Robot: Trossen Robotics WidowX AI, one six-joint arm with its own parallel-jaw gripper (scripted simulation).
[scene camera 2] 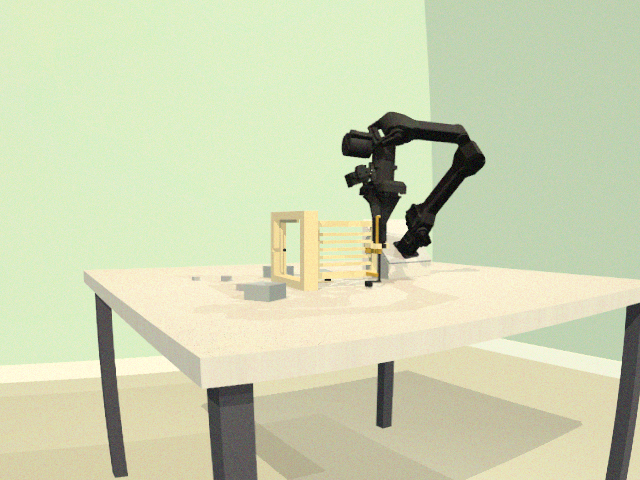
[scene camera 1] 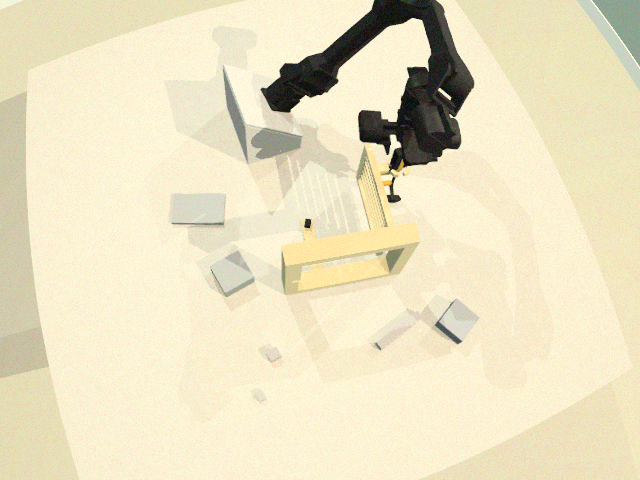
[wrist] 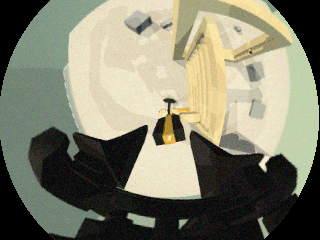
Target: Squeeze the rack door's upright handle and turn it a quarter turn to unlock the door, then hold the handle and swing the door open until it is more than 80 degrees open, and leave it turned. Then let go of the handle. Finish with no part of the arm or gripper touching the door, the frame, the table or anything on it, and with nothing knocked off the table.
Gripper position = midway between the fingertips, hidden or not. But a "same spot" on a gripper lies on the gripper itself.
My gripper shows in scene camera 2, in scene camera 1 (403,154) and in the wrist view. The same spot on my gripper: (wrist: 219,172) is (scene camera 2: 373,199).
